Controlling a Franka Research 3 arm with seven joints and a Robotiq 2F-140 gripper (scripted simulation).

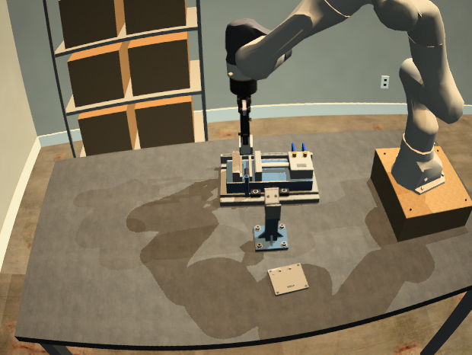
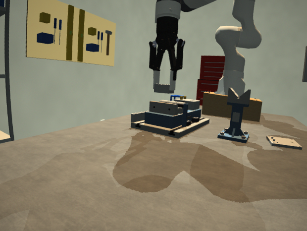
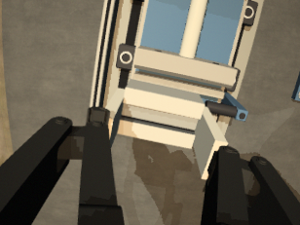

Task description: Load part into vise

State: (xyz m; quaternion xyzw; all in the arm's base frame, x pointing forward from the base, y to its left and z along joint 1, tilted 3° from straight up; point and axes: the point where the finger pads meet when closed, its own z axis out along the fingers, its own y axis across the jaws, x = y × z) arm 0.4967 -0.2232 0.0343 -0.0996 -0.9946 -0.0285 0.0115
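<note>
My hand is 20 mm above the part. The rest, counted from my hand: fixed jaw 30 mm ahead, 10 mm to the left, 90 mm below; moving jaw 30 mm behind, 30 mm to the left, 90 mm below; work stop rod 10 mm ahead, 60 mm to the left, 80 mm below.
</note>
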